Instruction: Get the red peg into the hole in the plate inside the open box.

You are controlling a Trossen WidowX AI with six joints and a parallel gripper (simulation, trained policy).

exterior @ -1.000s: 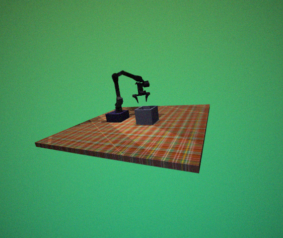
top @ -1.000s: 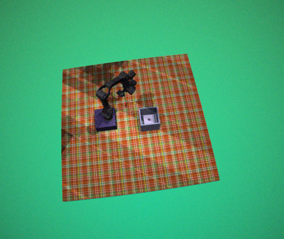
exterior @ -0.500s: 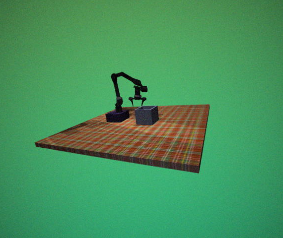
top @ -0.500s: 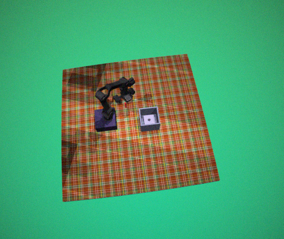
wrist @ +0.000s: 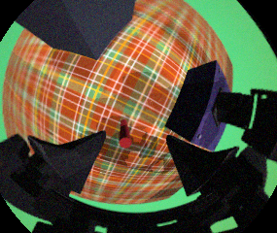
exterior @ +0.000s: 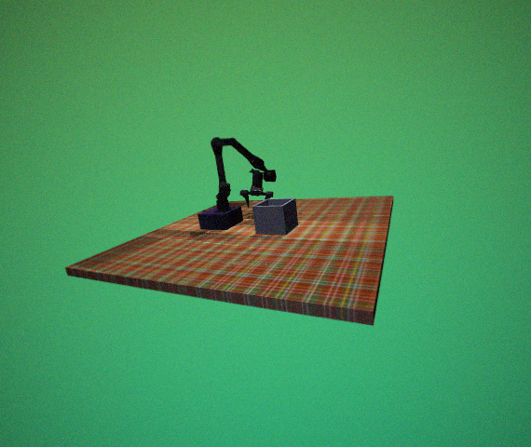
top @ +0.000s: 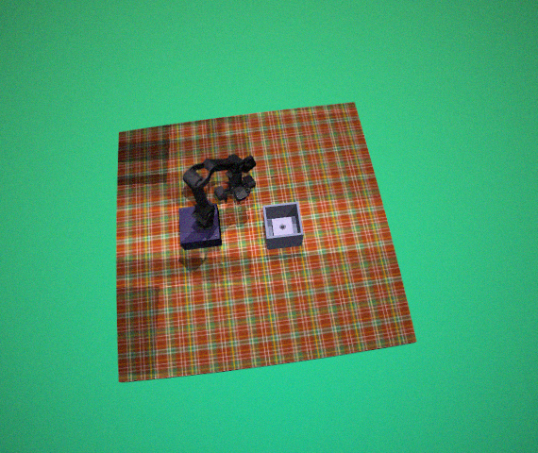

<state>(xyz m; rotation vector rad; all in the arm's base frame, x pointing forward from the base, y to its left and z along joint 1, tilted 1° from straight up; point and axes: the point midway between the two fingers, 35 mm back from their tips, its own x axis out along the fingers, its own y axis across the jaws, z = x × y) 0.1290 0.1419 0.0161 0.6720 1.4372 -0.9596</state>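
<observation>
My gripper tip is 10 mm short of the small red peg, 10 mm to the right of it and 30 mm above it. The rest, counted from my gripper tip: pale plate: 230 mm ahead, 140 mm to the right, 20 mm below.
</observation>
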